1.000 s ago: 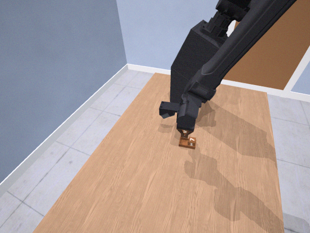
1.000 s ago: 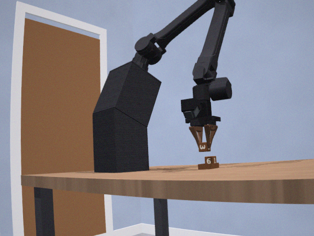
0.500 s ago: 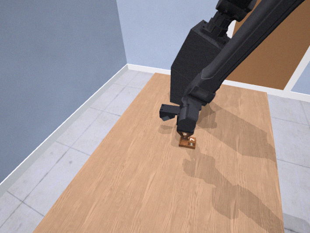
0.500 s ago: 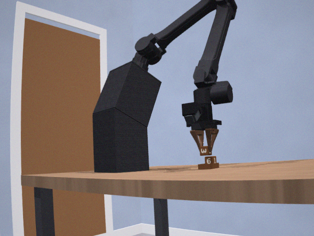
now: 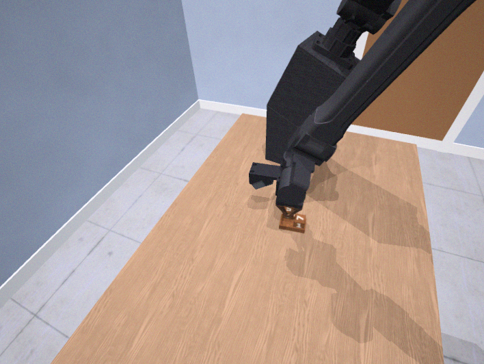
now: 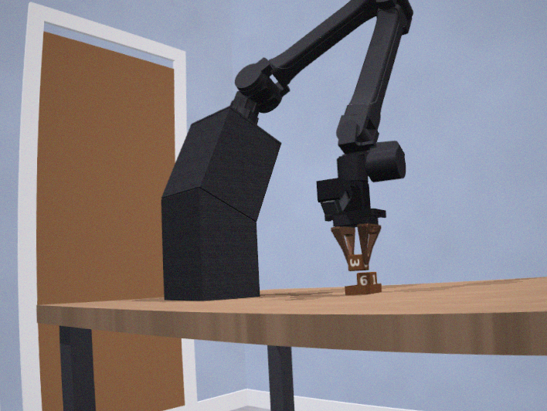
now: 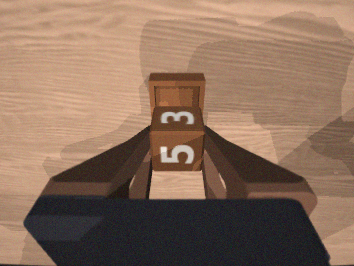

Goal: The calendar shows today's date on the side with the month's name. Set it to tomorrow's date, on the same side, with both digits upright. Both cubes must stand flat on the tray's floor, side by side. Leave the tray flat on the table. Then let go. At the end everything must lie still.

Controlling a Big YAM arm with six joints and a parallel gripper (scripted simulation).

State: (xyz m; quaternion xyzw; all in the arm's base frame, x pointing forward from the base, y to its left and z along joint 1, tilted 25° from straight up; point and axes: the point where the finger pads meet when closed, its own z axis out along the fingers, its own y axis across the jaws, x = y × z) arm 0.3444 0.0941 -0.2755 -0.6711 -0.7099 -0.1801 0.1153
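My gripper is now 5 cm above the brown tray and 2 cm to the right of it.
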